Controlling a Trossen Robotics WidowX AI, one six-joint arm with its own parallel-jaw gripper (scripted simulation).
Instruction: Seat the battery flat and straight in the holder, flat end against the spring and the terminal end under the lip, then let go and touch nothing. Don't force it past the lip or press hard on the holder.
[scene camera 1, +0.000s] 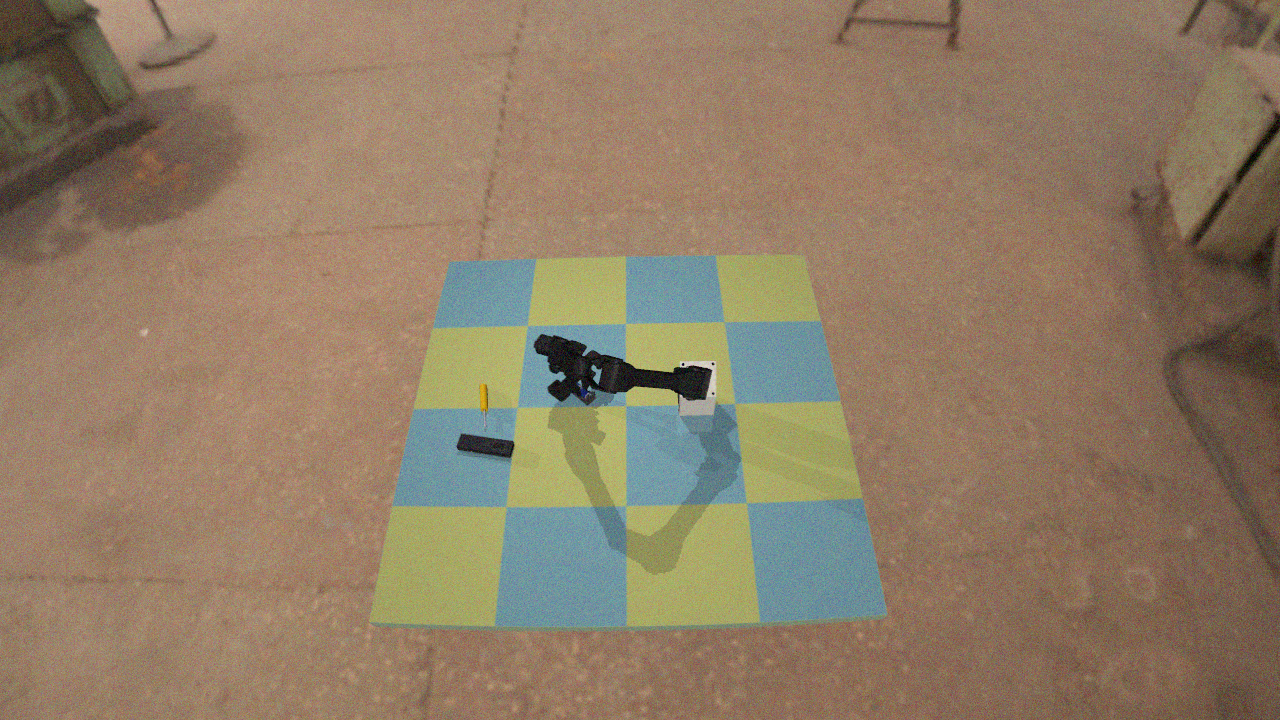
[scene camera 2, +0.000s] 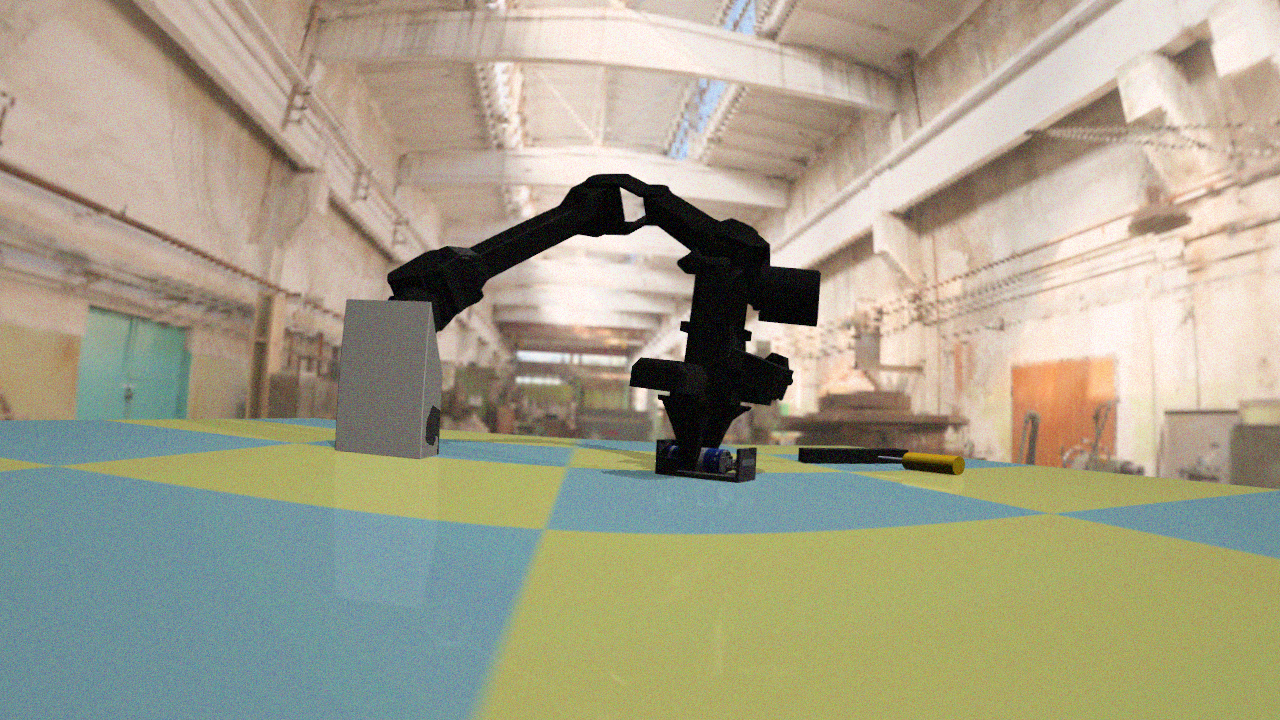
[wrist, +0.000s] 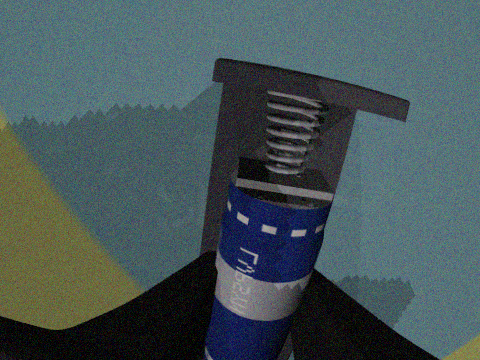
Observation:
I see my gripper (scene camera 2: 696, 468), a battery (wrist: 269, 242) and a yellow-handled screwdriver (scene camera 2: 947, 464).
My gripper also shows in scene camera 1 (scene camera 1: 582, 393) and in the wrist view (wrist: 257, 271).

